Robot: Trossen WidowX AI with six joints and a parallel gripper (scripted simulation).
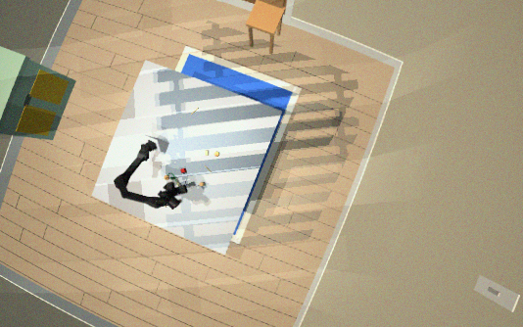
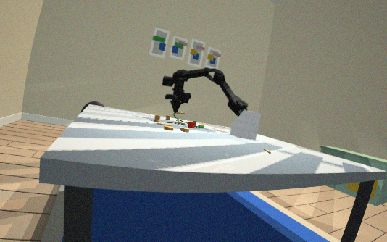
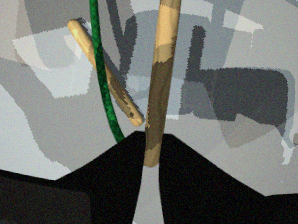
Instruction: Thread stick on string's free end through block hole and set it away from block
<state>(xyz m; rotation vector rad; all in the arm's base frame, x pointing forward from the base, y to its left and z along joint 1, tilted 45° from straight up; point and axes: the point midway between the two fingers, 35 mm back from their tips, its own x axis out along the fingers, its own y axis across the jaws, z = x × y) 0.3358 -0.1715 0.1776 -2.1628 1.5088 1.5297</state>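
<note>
The red block lies 14 cm to the left of my gripper tip, 6 cm behind it and 4 cm below it. Also, from my gripper tip: stick (64 cm to the left, 19 cm behind, 6 cm below); then round wooden button (18 cm behind, 5 cm below, 2 cm to the left).
</note>
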